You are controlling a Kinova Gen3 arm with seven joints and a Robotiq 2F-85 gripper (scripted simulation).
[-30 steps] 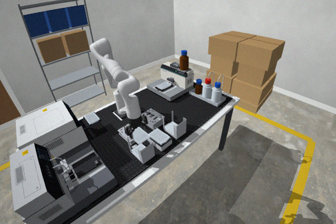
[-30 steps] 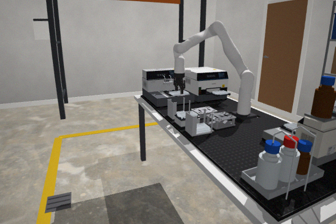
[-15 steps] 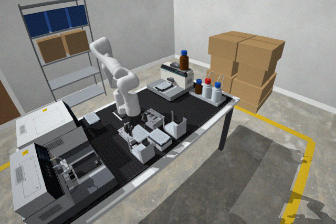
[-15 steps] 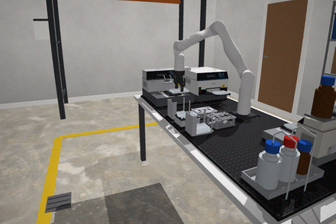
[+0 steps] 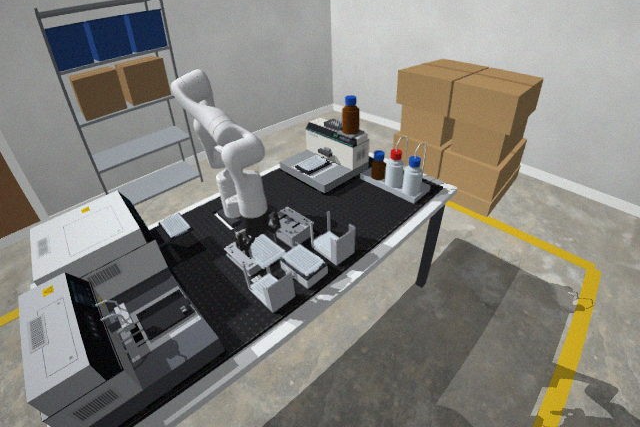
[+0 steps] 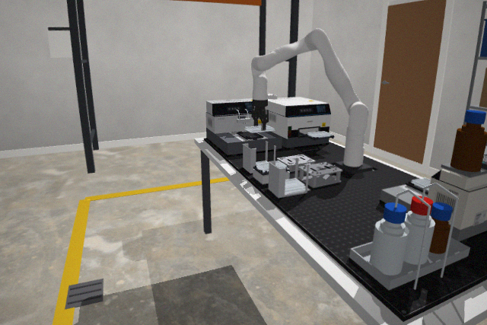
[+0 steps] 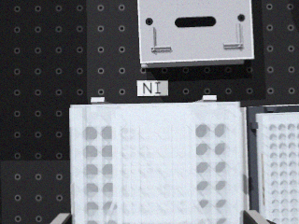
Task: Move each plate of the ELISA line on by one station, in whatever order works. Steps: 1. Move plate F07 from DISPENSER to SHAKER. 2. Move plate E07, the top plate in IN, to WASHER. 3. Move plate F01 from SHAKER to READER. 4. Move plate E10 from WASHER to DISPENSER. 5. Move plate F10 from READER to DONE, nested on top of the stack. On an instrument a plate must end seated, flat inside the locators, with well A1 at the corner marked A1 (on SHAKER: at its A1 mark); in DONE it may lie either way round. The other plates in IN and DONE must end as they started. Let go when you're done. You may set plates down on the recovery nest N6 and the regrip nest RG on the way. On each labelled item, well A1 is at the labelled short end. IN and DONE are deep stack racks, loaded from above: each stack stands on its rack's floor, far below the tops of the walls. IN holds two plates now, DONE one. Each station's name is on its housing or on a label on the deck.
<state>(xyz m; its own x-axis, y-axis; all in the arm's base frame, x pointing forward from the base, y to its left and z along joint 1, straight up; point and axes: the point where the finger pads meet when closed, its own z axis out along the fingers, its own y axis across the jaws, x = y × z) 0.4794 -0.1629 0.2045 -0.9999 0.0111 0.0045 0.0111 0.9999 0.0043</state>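
My gripper is now 10 cm past the washer stage, 32 cm to the left of it and 12 cm above it. Round my hand: dispenser deck (45 cm behind, 65 cm to the left, 19 cm below); brown bottle (34 cm behind, 81 cm to the left, 7 cm above); dispenser stage (45 cm behind, 64 cm to the left, 15 cm below).
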